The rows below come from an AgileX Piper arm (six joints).
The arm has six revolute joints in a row. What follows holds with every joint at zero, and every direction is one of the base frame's. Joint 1 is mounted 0.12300 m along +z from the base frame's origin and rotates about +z. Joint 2 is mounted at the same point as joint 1 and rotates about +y. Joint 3 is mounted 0.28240 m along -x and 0.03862 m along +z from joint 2 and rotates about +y. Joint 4 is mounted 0.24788 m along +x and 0.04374 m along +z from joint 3 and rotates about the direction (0.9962, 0, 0.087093). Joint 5 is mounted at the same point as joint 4 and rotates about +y. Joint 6 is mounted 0.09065 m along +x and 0.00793 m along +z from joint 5 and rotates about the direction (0.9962, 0, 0.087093). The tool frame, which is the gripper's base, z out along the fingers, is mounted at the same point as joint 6; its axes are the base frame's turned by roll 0.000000, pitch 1.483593 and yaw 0.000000 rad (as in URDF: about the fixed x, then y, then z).
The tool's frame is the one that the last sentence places.
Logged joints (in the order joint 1, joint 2, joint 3, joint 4, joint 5, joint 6), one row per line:
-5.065, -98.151, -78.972, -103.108, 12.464, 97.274
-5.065, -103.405, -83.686, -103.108, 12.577, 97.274
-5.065, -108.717, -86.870, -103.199, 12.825, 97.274
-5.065, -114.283, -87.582, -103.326, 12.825, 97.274
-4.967, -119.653, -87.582, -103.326, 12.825, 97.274
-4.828, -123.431, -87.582, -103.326, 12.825, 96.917
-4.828, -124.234, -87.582, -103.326, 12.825, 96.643
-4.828, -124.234, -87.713, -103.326, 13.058, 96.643
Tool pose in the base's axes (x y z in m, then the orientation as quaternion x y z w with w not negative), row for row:
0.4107, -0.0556, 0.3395, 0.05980, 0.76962, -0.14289, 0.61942
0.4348, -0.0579, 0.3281, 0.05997, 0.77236, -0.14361, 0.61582
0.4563, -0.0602, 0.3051, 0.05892, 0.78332, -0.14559, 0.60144
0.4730, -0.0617, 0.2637, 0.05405, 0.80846, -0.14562, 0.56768
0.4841, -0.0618, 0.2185, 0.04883, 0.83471, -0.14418, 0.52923
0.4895, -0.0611, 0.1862, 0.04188, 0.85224, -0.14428, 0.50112
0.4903, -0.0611, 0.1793, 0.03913, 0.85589, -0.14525, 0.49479
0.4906, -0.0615, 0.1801, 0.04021, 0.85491, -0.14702, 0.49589
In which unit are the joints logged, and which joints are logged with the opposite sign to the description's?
The joints are logged in degrees. Opposite sign: joint 2.
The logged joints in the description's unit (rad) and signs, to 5 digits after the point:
-0.08840, 1.71306, -1.37832, -1.79957, 0.21754, 1.69775
-0.08840, 1.80476, -1.46060, -1.79957, 0.21951, 1.69775
-0.08840, 1.89747, -1.51617, -1.80116, 0.22384, 1.69775
-0.08840, 1.99461, -1.52859, -1.80338, 0.22384, 1.69775
-0.08669, 2.08834, -1.52859, -1.80338, 0.22384, 1.69775
-0.08426, 2.15428, -1.52859, -1.80338, 0.22384, 1.69152
-0.08426, 2.16829, -1.52859, -1.80338, 0.22384, 1.68674
-0.08426, 2.16829, -1.53088, -1.80338, 0.22791, 1.68674

